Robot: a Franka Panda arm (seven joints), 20 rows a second.
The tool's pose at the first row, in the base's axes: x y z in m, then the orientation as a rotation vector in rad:
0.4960, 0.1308, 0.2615, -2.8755, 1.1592, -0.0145
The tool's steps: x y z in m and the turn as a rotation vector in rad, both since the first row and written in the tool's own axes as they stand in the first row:
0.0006, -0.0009, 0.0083, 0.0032, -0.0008, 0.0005
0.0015, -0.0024, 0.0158, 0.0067, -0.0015, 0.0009
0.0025, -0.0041, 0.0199, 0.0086, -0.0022, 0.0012
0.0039, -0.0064, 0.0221, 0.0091, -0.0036, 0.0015
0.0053, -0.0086, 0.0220, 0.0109, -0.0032, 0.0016
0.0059, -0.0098, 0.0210, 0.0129, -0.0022, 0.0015
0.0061, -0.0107, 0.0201, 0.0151, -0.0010, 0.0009
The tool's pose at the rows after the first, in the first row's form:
0.4973, 0.1313, 0.2532, -2.8722, 1.1587, -0.0152
0.4991, 0.1320, 0.2458, -2.8687, 1.1579, -0.0162
0.5011, 0.1327, 0.2418, -2.8666, 1.1576, -0.0162
0.5038, 0.1335, 0.2397, -2.8656, 1.1576, -0.0145
0.5063, 0.1341, 0.2398, -2.8641, 1.1572, -0.0161
0.5075, 0.1345, 0.2409, -2.8627, 1.1566, -0.0187
0.5083, 0.1350, 0.2418, -2.8616, 1.1551, -0.0217

